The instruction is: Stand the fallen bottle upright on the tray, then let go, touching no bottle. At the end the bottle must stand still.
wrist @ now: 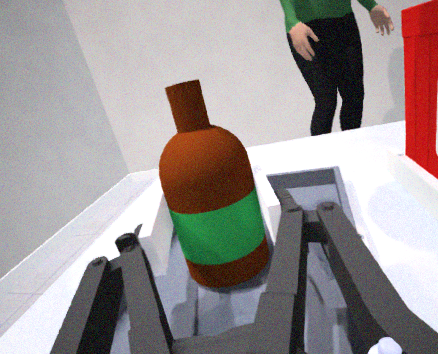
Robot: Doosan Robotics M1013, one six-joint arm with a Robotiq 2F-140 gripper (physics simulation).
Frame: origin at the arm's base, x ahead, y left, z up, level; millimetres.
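Seen in the pictures: gripper, between the fingertips: (211, 193).
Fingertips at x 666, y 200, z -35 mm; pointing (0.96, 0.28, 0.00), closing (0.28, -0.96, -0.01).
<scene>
Offsets run from my fingertips to a thing's top centre. "*": to the spot under its first point. Level surfaces: height alone.
A brown bottle @(dz +91, dx -1, dy -1 mm) (216, 235) with a green band is in the middle of the wrist view, neck up, leaning slightly left in the picture. My gripper (211, 193) is shut on it, one light finger pad at each side of its body. The grey tray @(* dz -46, dx +98, dy -109 mm) (336, 176) lies below and behind the bottle; its rim shows to the right of the bottle. The bottle's base is near the tray floor; whether it touches cannot be told.
The tray stands on a white table @(dz -71 mm) (370, 136). A red crate @(* dz +32, dx +96, dy -190 mm) (419, 90) stands at the right edge of the view. A person (332, 65) in a green top and black trousers stands beyond the table. A small white rounded thing (387, 346) shows at the bottom right.
</scene>
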